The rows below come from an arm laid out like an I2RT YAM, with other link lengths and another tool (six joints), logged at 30 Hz.
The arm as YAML. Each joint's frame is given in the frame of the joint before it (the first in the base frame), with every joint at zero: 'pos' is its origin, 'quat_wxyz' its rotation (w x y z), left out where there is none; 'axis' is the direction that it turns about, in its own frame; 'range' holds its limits. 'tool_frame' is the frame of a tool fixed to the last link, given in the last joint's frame.
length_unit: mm
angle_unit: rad
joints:
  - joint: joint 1
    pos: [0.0, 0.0, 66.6]
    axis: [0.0, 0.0, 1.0]
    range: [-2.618, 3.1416]
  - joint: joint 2
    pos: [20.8, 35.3, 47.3]
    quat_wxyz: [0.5, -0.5, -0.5, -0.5]
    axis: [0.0, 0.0, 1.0]
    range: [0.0, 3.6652]
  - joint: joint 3
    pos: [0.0, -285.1, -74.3]
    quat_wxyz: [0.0, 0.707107, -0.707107, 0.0]
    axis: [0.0, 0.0, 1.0]
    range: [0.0, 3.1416]
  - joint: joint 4
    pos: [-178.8, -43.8, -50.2]
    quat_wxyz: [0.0, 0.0, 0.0, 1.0]
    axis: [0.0, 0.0, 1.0]
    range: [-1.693, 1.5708]
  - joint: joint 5
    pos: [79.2, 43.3, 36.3]
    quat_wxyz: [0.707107, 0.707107, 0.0, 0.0]
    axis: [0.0, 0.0, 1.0]
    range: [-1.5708, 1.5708]
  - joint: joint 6
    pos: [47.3, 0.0, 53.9]
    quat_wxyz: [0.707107, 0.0, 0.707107, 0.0]
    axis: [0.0, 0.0, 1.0]
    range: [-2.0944, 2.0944]
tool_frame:
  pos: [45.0, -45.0, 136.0]
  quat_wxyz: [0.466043, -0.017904, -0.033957, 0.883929]
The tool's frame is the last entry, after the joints.
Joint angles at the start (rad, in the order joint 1, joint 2, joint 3, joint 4, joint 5, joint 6):
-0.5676, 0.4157, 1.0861, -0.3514, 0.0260, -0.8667
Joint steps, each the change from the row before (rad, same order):
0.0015, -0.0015, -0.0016, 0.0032, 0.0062, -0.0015
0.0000, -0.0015, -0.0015, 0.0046, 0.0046, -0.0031
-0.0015, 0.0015, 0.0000, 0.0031, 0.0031, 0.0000
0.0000, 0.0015, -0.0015, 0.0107, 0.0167, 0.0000
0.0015, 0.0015, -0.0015, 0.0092, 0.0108, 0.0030
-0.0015, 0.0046, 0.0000, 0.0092, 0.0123, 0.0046
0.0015, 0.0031, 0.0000, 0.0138, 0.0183, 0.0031
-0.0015, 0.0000, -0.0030, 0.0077, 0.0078, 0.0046
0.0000, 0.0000, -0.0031, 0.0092, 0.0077, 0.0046
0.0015, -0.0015, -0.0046, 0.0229, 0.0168, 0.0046
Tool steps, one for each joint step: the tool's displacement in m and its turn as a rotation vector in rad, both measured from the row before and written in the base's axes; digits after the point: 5 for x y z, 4 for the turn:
-0.00056, -0.00079, 0.00041, -0.0012, -0.0029, -0.0049
-0.00062, -0.00064, 0.00068, -0.0037, -0.0030, -0.0053
0.00000, -0.00091, 0.00069, 0.0000, -0.0019, -0.0044
-0.00090, -0.00311, 0.00232, 0.0005, -0.0094, -0.0158
-0.00048, -0.00183, 0.00200, 0.0020, -0.0088, -0.0077
-0.00018, -0.00283, 0.00233, 0.0045, -0.0087, -0.0115
-0.00116, -0.00309, 0.00367, 0.0019, -0.0142, -0.0146
-0.00063, -0.00156, 0.00125, 0.0032, -0.0081, -0.0072
-0.00064, -0.00129, 0.00159, 0.0024, -0.0093, -0.0056
-0.00237, -0.00201, 0.00483, -0.0021, -0.0228, -0.0124

